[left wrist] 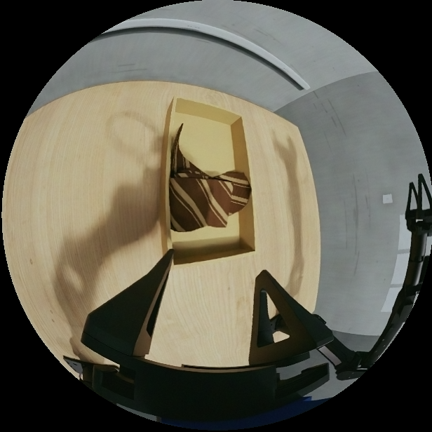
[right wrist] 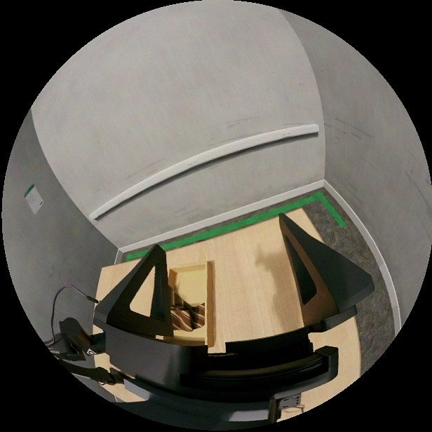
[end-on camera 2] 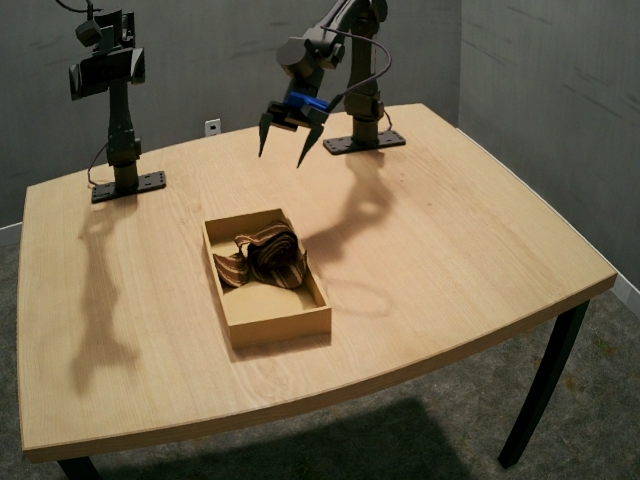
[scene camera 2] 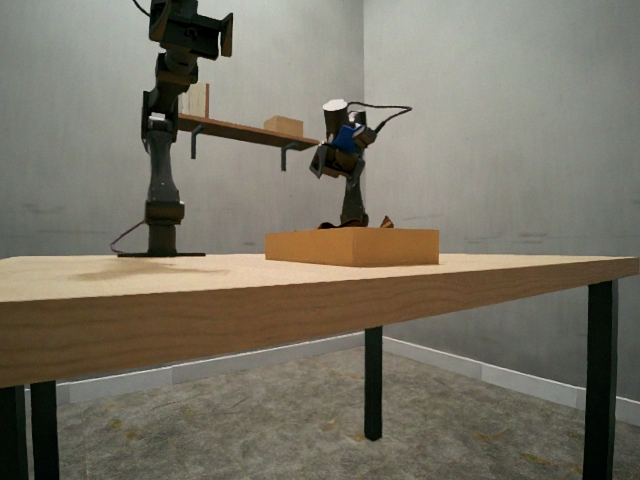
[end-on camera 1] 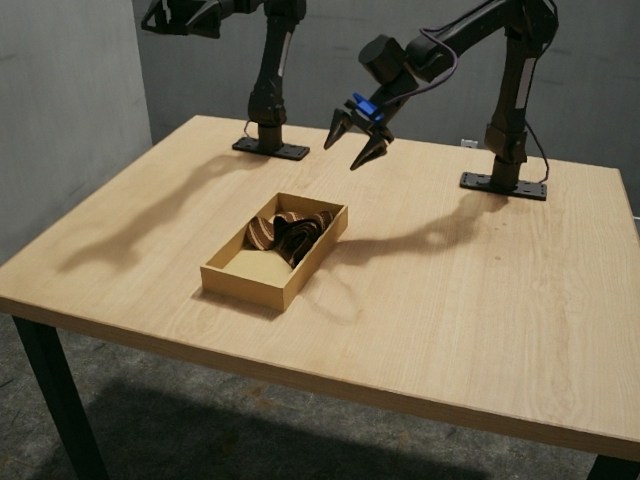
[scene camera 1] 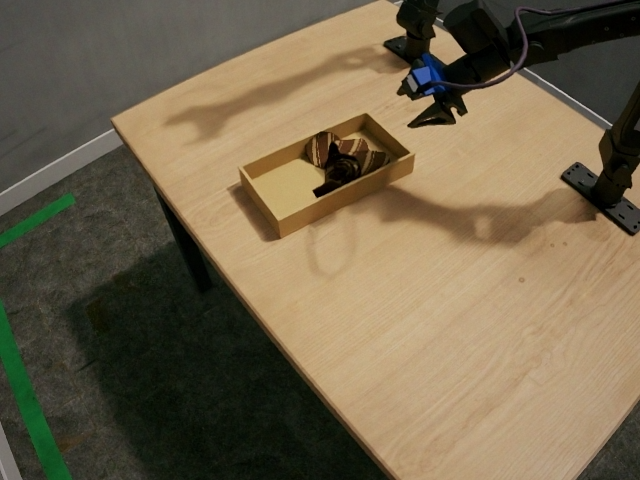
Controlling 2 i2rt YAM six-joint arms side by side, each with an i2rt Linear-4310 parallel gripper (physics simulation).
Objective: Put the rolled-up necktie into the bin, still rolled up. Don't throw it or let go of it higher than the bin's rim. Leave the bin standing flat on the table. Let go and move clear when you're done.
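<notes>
The brown striped necktie (scene camera 1: 343,167) (end-on camera 1: 297,235) (end-on camera 2: 276,250) (left wrist: 205,200) lies inside the shallow tan bin (scene camera 1: 310,214) (scene camera 2: 310,246) (end-on camera 1: 242,286) (end-on camera 2: 281,326). It has a dark coiled part, with looser folds around it. In scene camera 2 a striped tip (scene camera 2: 387,222) shows slightly above the rim; the walls hide the rest. The bin stands flat on the table. My left gripper (scene camera 1: 405,109) (end-on camera 1: 339,158) (end-on camera 2: 279,161) (left wrist: 218,266) is open and empty, above and behind the bin, apart from the necktie. My right gripper (end-on camera 1: 178,31) (end-on camera 2: 107,85) (right wrist: 214,235) is open and empty, high at the left.
The wooden table (end-on camera 1: 439,335) (end-on camera 2: 465,289) carries both arm bases (end-on camera 2: 364,142) (end-on camera 2: 128,187), behind the bin in the end-on views. A wall shelf (scene camera 2: 242,131) holding a box (scene camera 2: 283,126) shows in scene camera 2.
</notes>
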